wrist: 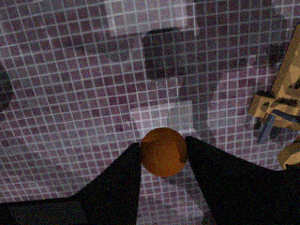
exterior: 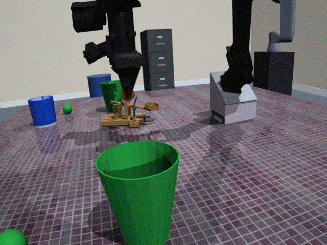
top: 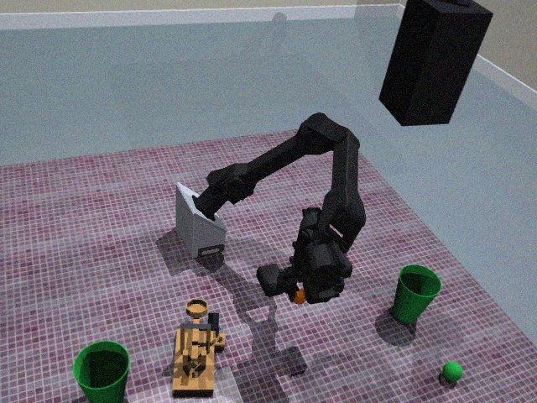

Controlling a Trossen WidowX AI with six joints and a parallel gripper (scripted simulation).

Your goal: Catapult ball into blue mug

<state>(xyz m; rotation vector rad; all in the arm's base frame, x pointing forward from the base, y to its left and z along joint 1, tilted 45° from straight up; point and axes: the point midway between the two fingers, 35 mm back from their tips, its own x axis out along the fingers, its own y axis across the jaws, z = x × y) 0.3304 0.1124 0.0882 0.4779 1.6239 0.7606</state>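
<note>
Now: gripper tip 1 cm past the catapult, 19 cm to the left of it and 8 cm above it. The rest, counted from my gripper tip: blue mug 32 cm ahead, 29 cm to the right, 10 cm below; orange ball 1 cm above.
</note>
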